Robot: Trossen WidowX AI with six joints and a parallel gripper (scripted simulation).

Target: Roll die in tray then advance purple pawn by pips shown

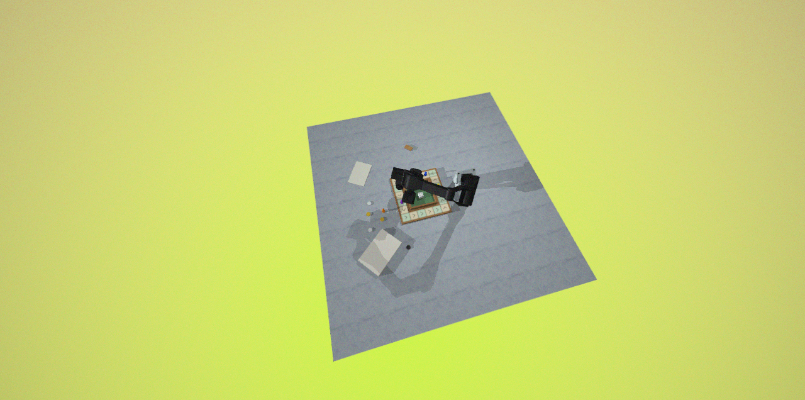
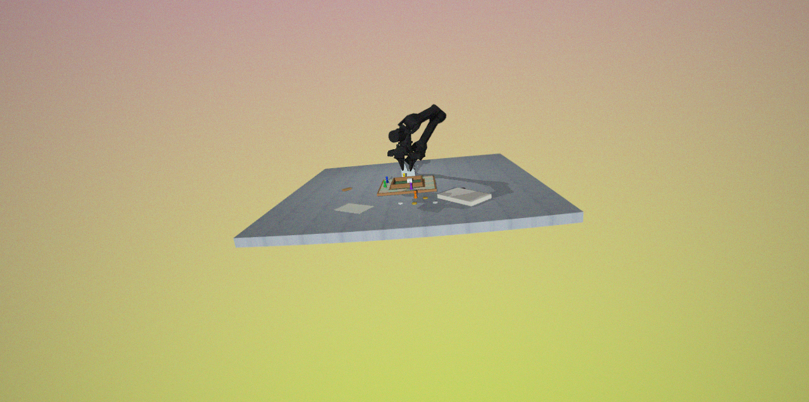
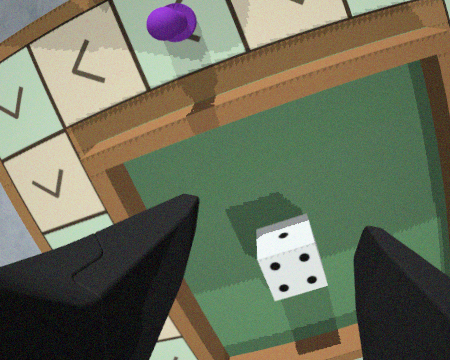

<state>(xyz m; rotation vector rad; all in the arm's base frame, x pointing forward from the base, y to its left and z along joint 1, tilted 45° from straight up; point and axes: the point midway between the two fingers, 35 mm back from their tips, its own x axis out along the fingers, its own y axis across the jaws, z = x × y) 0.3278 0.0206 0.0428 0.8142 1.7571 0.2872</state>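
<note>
The purple pawn lies 5 cm ahead of my gripper tip, 2 cm to the left of it and 6 cm below it. Also, from my gripper tip: white die (6 cm behind, 7 cm below); green pawn (2 cm behind, 12 cm to the right, 6 cm below); green tray (5 cm behind, 1 cm to the right, 9 cm below).
</note>
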